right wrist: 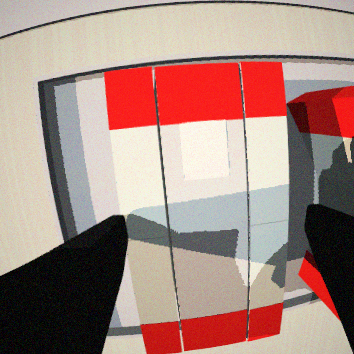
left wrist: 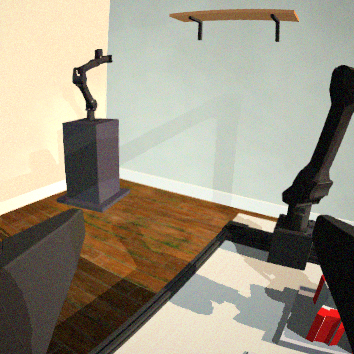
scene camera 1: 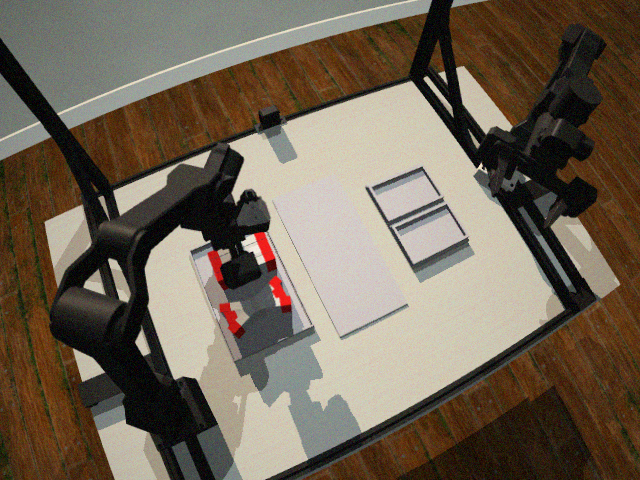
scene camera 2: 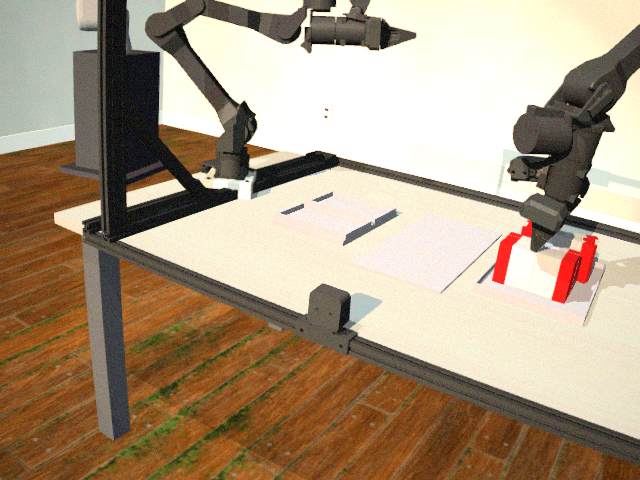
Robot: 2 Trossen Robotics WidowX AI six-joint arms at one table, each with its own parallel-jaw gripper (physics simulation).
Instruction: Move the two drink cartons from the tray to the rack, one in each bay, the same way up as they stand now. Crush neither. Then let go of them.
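Pixels of known places: left gripper, fingertip midpoint: (left wrist: 203,225) (scene camera 1: 520,212) (scene camera 2: 413,34); right gripper, fingertip midpoint: (right wrist: 218,222) (scene camera 1: 243,254) (scene camera 2: 539,242); left arm's base, origin of the base link: (scene camera 2: 230,175); right arm's base, origin of the base link: (left wrist: 295,224) (scene camera 1: 170,413).
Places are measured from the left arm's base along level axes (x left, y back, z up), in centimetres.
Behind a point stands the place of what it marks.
Two white cartons with red ends lie in the tray (scene camera 1: 273,345) @(x -22.8, y -64.9, z -2.1 cm) (scene camera 2: 516,299) @(x -43.8, y -49.9, z -2.5 cm) (right wrist: 47,130) @(x -41.5, y -46.8, z -2.8 cm). One carton (scene camera 1: 265,250) @(x -33.8, y -51.2, z 3.8 cm) (scene camera 2: 532,263) @(x -39.7, y -52.8, z 1.9 cm) (right wrist: 200,150) @(x -35.7, y -52.1, z 3.8 cm) is at the upper end in scene camera 1. The other carton (scene camera 1: 280,294) @(x -26.3, y -56.8, z 3.8 cm) (scene camera 2: 587,258) @(x -34.5, y -64.5, z 1.6 cm) (right wrist: 320,112) @(x -29.3, y -54.9, z 0.6 cm) is beside it, lower in that view. My right gripper (scene camera 1: 244,245) @(x -36.8, y -54.4, z 4.4 cm) (scene camera 2: 549,235) @(x -36.8, y -54.4, z 4.4 cm) (right wrist: 218,222) @(x -36.8, y -54.4, z 4.4 cm) is open over the upper carton, its fingers toward either side. The arm hides parts of both cartons. The two-bay rack (scene camera 1: 440,253) @(x -3.5, y -28.9, z -2.6 cm) (scene camera 2: 371,228) @(x -16.6, y -29.5, z -3.2 cm) is empty. My left gripper (scene camera 1: 522,206) @(x -0.2, y -35.0, z 32.6 cm) (scene camera 2: 413,35) @(x -0.2, y -35.0, z 32.6 cm) (left wrist: 203,225) @(x -0.2, y -35.0, z 32.6 cm) is open and empty, high above the table's right side in scene camera 1.
A low flat panel (scene camera 1: 336,258) (scene camera 2: 429,253) lies between the tray and the rack. A black box (scene camera 1: 269,117) @(x -53.9, y -22.4, z 0.8 cm) (scene camera 2: 329,307) @(x -56.2, y -21.3, z 0.3 cm) is fixed to the table's edge rail. Dark frame posts and beams stand at both ends of the table.
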